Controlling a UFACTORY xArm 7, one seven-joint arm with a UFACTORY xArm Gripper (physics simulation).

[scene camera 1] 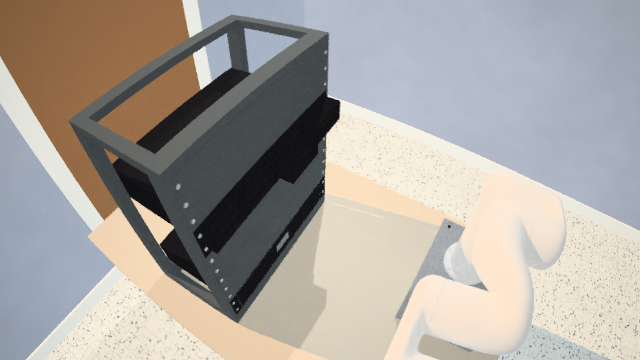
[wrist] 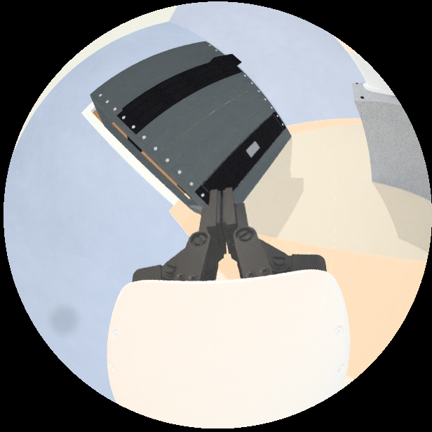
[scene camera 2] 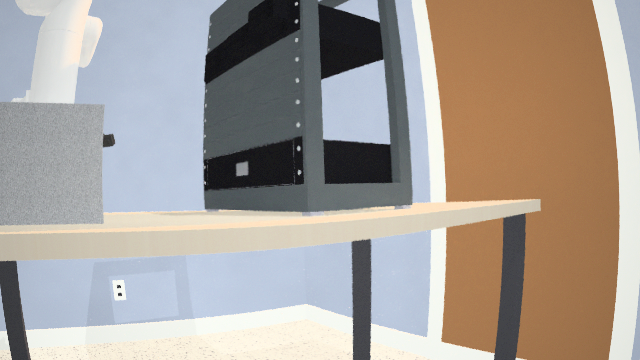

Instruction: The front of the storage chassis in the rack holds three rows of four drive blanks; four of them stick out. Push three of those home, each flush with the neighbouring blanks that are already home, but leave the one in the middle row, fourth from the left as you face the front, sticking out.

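Pixels of known places: gripper, fingertip midpoint: point(scene camera 2: 113, 139); arm's base at its link origin: point(scene camera 1: 466, 263) point(scene camera 2: 50, 116).
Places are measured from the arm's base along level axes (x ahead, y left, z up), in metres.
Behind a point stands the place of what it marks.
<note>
The black storage chassis point(scene camera 1: 240, 215) @(z 0.206, x 0.405, y 0.340 m) point(scene camera 2: 232, 52) @(z 0.183, x 0.407, y 0.161 m) point(wrist: 175, 95) crosses the upper half of the rack front. In scene camera 1, one black block point(scene camera 1: 331, 112) @(z 0.259, x 0.434, y 0.030 m) sticks out at the chassis's right end, and another block point(scene camera 1: 299, 167) @(z 0.206, x 0.406, y 0.170 m) sticks out lower, right of the middle. Protruding black also shows near the right end in scene camera 2 and the wrist view. The black-on-black blanks blend together; their rows and exact number cannot be told. My gripper point(scene camera 2: 109, 140) @(z 0.015, x 0.114, y 0.438 m) point(wrist: 224, 203) is shut and empty, apart from the rack and below chassis height. It does not show in scene camera 1.
The grey rack point(scene camera 1: 122, 146) @(z 0.421, x 0.507, y 0.468 m) point(scene camera 2: 312, 110) @(z 0.004, x 0.517, y -0.034 m) point(wrist: 255, 175) stands on the table point(scene camera 1: 192, 310) @(z -0.192, x 0.527, y 0.525 m) point(scene camera 2: 250, 240) @(z -0.208, x 0.328, y -0.241 m) point(wrist: 385, 285). A black unit point(scene camera 1: 260, 270) @(z -0.081, x 0.425, y 0.318 m) point(scene camera 2: 270, 162) @(z -0.084, x 0.474, y 0.083 m) point(wrist: 237, 160) with a light label fills its bottom. The arm's grey base block point(scene camera 1: 425, 280) point(scene camera 2: 50, 160) @(z -0.091, x 0.027, y -0.107 m) point(wrist: 395, 145) stands in front of the rack.
</note>
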